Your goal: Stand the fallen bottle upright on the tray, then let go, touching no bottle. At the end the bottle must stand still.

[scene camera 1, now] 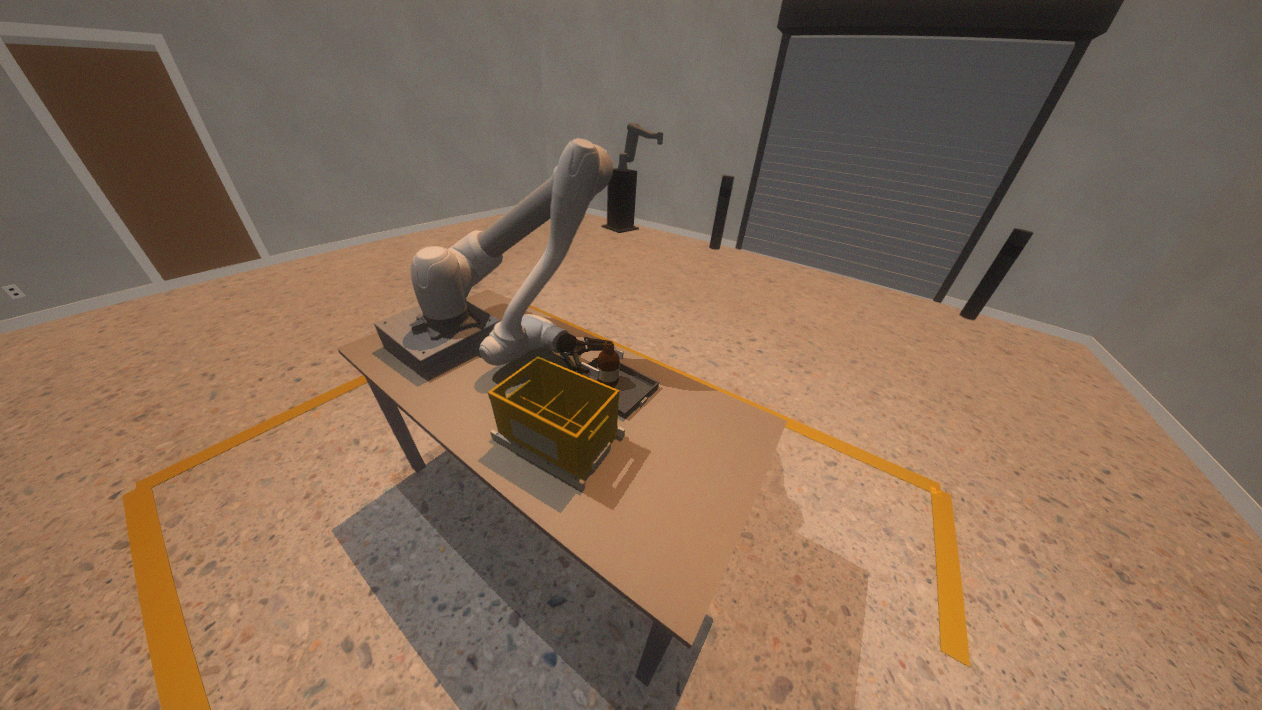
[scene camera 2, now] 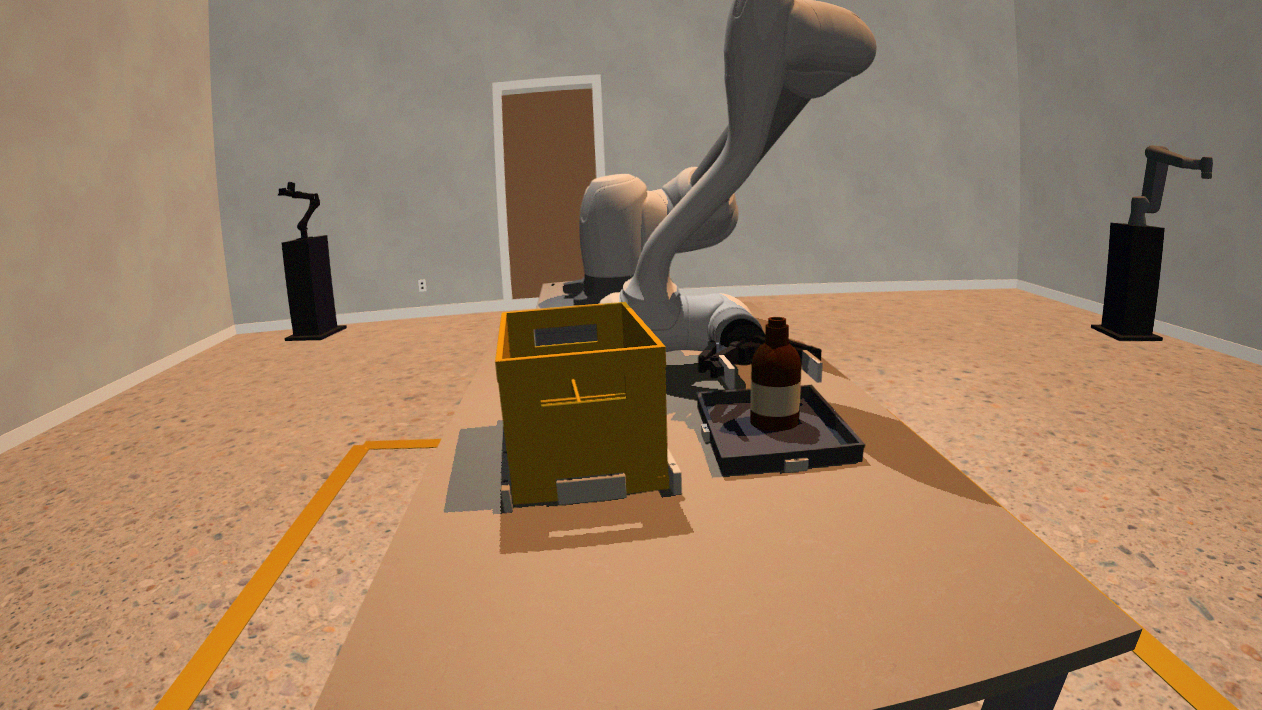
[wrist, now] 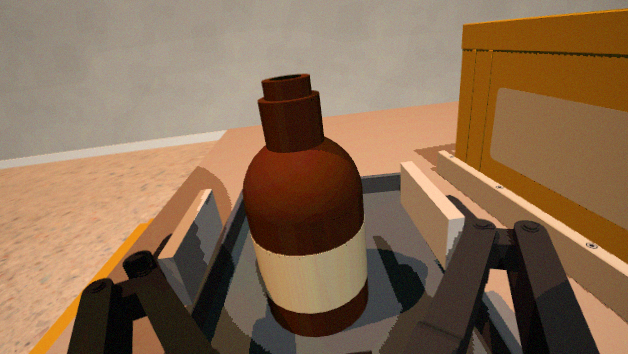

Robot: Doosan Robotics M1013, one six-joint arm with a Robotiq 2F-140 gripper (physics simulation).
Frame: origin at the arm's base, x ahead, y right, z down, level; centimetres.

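Seen in the pictures: gripper, fingertip midpoint: (scene camera 1: pixel 611 364) (scene camera 2: pixel 777 375) (wrist: pixel 308 195); arm's base, link origin: (scene camera 1: pixel 448 321).
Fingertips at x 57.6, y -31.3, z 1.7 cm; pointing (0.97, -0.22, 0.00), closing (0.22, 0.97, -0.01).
Note:
Pixels of each thing's middle, then the offset from my fingertips to it. Level surfaces: height alone.
- brown bottle, body centre: (wrist: pixel 304 203) (scene camera 2: pixel 776 371) (scene camera 1: pixel 608 362) dx -1.4, dy +0.0, dz -0.2 cm
- dark tray, body centre: (wrist: pixel 327 260) (scene camera 2: pixel 773 424) (scene camera 1: pixel 612 383) dx +1.5, dy +0.4, dz +6.8 cm
- yellow crate, body centre: (scene camera 2: pixel 575 391) (scene camera 1: pixel 556 415) dx +8.7, dy +27.0, dz -0.7 cm
- table, surface height: dz +8.1 cm
The brown bottle (scene camera 1: pixel 608 360) (scene camera 2: pixel 775 400) (wrist: pixel 307 200) with a cream label stands upright on the dark tray (scene camera 1: pixel 642 399) (scene camera 2: pixel 838 453) (wrist: pixel 382 184). Its base rests on the tray floor, inside the low rim. My gripper (scene camera 1: pixel 603 358) (scene camera 2: pixel 769 368) (wrist: pixel 308 195) is open wide, low and roughly level, with one pale finger pad on each side of the bottle. In the wrist view there is a gap between the bottle and each pad, so neither pad touches it. The bottle's far side is hidden in the wrist view.
A yellow crate (scene camera 1: pixel 564 455) (scene camera 2: pixel 582 445) (wrist: pixel 540 37) with dividers stands on the table (scene camera 1: pixel 697 494) (scene camera 2: pixel 706 600) beside the tray, held by low pale brackets. It rises close to the gripper's crate-side finger. The arm's base is at the table's far end.

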